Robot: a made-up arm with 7 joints.
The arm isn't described. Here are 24 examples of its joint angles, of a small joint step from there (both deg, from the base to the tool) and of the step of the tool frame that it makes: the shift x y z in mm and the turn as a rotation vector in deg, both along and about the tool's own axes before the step.
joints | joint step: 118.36 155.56 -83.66 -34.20 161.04 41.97 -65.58 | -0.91 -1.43 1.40 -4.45 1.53 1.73 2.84
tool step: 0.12 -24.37 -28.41 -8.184 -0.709 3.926
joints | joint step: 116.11 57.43 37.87 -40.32 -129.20 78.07 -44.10 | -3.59 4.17 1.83 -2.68 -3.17 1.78 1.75
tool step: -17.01 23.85 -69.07 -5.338 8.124 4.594
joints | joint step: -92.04 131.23 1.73 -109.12 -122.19 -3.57 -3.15 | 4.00 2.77 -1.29 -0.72 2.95 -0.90 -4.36
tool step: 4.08 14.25 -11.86 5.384 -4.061 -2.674
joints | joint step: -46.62 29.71 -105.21 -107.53 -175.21 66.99 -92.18 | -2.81 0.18 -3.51 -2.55 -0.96 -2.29 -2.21
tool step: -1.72 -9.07 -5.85 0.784 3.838 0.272
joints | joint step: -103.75 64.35 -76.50 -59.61 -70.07 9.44 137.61 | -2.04 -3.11 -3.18 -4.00 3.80 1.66 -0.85
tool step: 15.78 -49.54 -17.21 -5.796 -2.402 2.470
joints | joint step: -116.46 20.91 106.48 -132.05 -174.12 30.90 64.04 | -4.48 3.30 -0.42 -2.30 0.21 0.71 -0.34
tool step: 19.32 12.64 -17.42 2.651 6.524 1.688
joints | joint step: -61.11 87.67 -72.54 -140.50 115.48 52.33 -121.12 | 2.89 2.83 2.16 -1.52 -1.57 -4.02 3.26
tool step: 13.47 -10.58 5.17 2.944 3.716 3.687
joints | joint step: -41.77 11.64 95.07 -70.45 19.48 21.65 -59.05 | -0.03 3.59 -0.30 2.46 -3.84 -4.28 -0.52
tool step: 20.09 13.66 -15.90 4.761 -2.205 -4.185
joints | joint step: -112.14 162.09 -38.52 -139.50 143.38 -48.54 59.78 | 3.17 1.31 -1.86 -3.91 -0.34 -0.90 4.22
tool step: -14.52 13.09 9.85 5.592 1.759 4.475
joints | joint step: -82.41 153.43 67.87 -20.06 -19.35 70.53 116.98 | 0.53 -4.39 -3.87 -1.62 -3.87 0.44 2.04
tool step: -30.03 35.23 -20.65 -1.399 -5.329 -4.147
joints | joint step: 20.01 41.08 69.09 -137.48 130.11 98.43 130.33 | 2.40 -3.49 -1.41 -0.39 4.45 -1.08 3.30
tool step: 16.79 15.58 -9.48 2.542 5.843 6.635
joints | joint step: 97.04 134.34 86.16 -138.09 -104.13 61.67 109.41 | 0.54 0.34 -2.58 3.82 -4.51 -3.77 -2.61
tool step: -15.88 -3.21 17.33 -6.473 1.614 -6.079
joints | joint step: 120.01 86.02 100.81 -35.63 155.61 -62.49 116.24 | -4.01 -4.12 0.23 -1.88 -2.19 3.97 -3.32
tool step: -0.06 -35.73 -22.95 0.499 -1.458 -2.344
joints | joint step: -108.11 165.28 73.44 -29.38 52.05 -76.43 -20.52 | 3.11 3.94 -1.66 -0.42 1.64 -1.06 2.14
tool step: 11.73 -57.68 -15.48 -1.160 -2.344 7.499
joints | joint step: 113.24 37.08 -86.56 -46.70 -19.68 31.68 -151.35 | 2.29 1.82 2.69 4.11 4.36 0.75 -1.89
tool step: 44.13 7.75 -4.60 1.736 -8.321 3.208
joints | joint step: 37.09 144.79 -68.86 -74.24 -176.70 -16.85 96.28 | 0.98 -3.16 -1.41 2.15 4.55 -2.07 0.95
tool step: 20.25 16.06 -15.95 -1.719 -3.476 4.476
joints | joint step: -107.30 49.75 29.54 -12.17 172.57 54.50 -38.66 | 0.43 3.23 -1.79 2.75 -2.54 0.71 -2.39
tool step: 21.43 -25.81 2.52 2.925 0.896 -7.212
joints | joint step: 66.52 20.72 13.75 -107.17 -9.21 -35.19 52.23 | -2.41 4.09 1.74 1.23 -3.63 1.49 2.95
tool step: 18.00 28.93 -21.33 -2.234 2.283 -3.815
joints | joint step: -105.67 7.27 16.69 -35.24 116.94 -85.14 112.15 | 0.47 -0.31 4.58 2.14 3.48 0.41 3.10
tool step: 6.71 -8.69 -17.81 -5.838 -5.637 2.616
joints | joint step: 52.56 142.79 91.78 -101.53 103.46 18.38 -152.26 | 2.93 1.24 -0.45 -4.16 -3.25 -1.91 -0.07
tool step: 33.12 4.21 -19.38 3.022 -3.355 -2.410
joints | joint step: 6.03 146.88 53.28 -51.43 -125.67 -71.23 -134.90 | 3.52 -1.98 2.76 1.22 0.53 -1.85 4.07
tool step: -16.39 2.31 -27.42 1.492 4.737 5.132
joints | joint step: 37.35 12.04 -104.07 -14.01 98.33 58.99 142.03 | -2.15 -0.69 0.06 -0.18 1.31 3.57 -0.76
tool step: -14.33 -2.76 21.90 1.568 -0.729 -1.078
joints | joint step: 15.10 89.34 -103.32 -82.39 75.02 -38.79 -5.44 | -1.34 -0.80 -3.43 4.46 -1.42 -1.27 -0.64
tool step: -10.47 14.32 5.44 0.675 1.795 -4.517
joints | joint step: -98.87 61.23 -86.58 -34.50 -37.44 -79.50 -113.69 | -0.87 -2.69 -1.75 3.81 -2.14 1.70 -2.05
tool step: -5.94 -9.57 -9.10 -0.741 -4.231 -1.920
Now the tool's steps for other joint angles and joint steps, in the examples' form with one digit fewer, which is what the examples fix.
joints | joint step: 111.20 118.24 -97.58 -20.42 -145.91 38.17 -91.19 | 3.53 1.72 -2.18 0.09 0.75 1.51 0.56
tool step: 6.5 14.2 16.9 0.95 3.21 -2.85
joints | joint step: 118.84 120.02 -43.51 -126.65 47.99 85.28 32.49 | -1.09 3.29 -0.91 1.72 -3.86 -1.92 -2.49
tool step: -6.4 22.8 2.6 6.01 -1.53 -0.88
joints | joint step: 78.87 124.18 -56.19 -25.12 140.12 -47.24 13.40 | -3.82 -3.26 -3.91 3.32 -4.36 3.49 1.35
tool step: -17.0 19.5 17.2 0.19 4.38 -2.84
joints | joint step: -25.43 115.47 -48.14 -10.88 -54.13 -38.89 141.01 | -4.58 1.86 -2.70 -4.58 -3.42 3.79 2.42
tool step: 10.7 -2.0 5.6 0.91 -3.35 -0.84
